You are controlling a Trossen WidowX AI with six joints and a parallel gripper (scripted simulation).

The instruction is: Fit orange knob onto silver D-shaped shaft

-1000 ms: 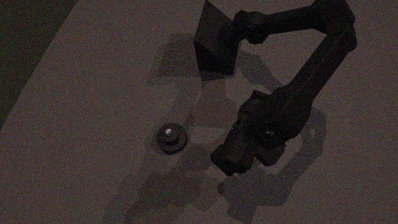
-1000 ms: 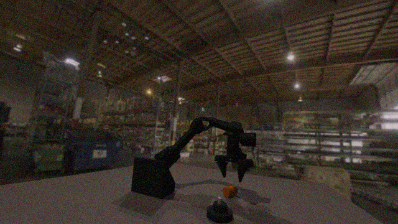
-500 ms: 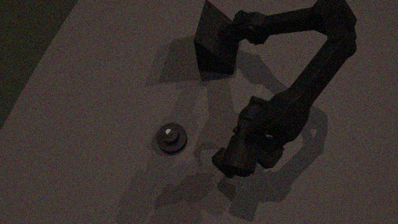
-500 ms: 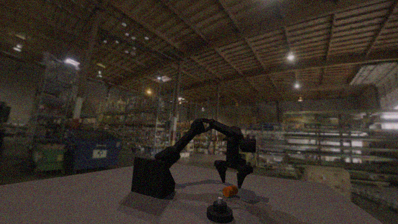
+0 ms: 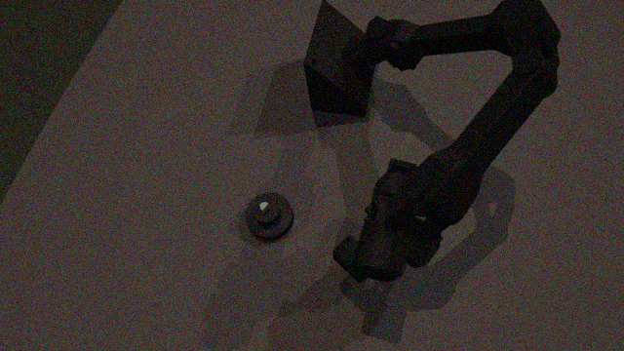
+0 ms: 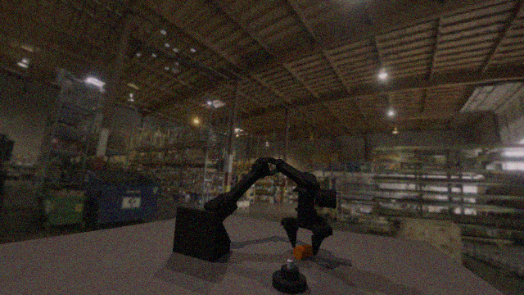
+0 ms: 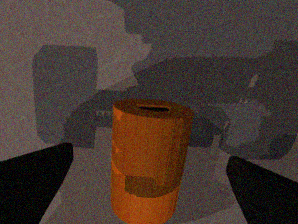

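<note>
Right now my gripper tip is 1 cm past the orange knob and 1 cm to the left of it. From my gripper tip the other things lie so: round dark pedestal 3 cm ahead, 20 cm to the right, 1 cm above.
</note>
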